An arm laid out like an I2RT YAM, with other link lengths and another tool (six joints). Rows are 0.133 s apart.
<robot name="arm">
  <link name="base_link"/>
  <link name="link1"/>
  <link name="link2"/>
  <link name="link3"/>
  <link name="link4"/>
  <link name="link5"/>
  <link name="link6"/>
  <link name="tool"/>
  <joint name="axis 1" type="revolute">
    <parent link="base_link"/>
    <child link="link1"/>
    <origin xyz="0 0 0.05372" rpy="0 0 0"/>
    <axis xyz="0 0 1"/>
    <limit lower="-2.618" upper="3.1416"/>
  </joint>
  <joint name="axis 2" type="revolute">
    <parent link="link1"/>
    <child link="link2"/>
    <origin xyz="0.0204 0.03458 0.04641" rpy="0 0 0"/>
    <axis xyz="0 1 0"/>
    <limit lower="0" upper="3.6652"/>
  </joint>
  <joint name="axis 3" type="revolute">
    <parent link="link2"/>
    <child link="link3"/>
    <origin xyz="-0.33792 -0.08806 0" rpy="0 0 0"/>
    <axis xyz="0 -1 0"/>
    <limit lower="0" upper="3.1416"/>
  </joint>
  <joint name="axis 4" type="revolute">
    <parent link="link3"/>
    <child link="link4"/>
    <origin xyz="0.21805 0.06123 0.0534" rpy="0 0 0"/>
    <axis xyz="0 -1 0"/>
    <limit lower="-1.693" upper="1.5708"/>
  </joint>
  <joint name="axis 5" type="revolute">
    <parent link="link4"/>
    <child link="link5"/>
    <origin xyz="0.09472 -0.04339 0.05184" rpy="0 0 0"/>
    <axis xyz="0 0 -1"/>
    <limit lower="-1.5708" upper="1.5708"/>
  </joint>
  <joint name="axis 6" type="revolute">
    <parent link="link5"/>
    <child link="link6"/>
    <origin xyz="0.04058 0 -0.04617" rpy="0 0 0"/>
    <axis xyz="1 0 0"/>
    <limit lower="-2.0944" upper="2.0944"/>
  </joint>
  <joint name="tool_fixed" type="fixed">
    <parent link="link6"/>
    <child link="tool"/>
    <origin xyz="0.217 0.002 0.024" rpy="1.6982 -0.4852 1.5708"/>
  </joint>
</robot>
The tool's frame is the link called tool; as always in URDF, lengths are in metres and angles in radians.
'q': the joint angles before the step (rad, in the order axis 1, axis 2, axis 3, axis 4, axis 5, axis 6). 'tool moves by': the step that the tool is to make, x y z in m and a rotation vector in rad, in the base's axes. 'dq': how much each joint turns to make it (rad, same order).
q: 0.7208, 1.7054, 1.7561, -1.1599, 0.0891, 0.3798
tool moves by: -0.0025, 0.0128, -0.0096, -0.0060, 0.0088, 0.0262
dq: 0.0223, 0.0191, -0.0121, 0.0209, -0.0030, -0.0029
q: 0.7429, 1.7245, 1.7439, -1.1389, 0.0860, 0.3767
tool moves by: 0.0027, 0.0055, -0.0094, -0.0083, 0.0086, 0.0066
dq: 0.0041, 0.0224, -0.0054, 0.0161, -0.0008, -0.0023
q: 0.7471, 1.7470, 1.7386, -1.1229, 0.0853, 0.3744
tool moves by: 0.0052, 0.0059, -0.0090, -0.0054, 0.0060, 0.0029
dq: 0.0011, 0.0267, -0.0003, 0.0190, -0.0009, -0.0016
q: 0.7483, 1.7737, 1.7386, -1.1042, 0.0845, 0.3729
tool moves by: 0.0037, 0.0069, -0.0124, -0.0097, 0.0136, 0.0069
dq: 0.0033, 0.0328, 0.0006, 0.0159, -0.0035, -0.0024
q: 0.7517, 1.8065, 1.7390, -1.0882, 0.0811, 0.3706
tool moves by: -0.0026, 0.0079, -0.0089, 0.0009, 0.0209, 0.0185
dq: 0.0051, 0.0203, 0.0002, 0.0059, -0.0190, -0.0064
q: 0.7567, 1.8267, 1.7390, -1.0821, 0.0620, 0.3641
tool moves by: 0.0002, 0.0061, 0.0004, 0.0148, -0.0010, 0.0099
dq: 0.0021, 0.0015, -0.0034, 0.0159, -0.0123, -0.0031
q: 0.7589, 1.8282, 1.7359, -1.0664, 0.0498, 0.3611
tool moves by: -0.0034, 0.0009, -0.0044, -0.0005, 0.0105, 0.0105
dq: 0.0004, -0.0001, -0.0134, 0.0057, -0.0103, -0.0066
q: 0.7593, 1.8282, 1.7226, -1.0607, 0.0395, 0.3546
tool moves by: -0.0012, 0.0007, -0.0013, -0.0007, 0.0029, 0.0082
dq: 0.0000, 0.0005, -0.0032, 0.0014, -0.0046, -0.0070
